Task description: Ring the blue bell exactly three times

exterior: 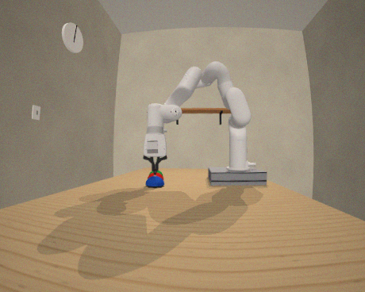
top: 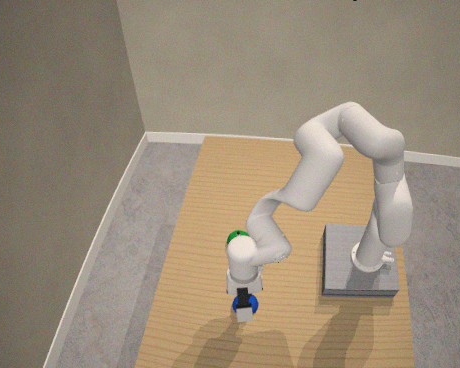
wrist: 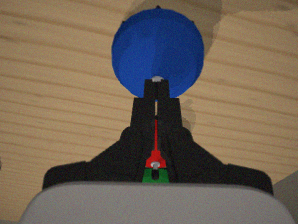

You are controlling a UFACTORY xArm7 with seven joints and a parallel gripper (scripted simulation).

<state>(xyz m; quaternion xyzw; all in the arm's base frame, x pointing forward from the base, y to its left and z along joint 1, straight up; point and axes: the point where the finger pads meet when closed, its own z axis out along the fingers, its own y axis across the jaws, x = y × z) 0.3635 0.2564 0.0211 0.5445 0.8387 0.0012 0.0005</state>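
My gripper is now 40 mm above the blue bell. Round my hand: green bell: 110 mm ahead, 240 mm to the right, 40 mm below; red bell: 50 mm ahead, 120 mm to the right, 40 mm below.
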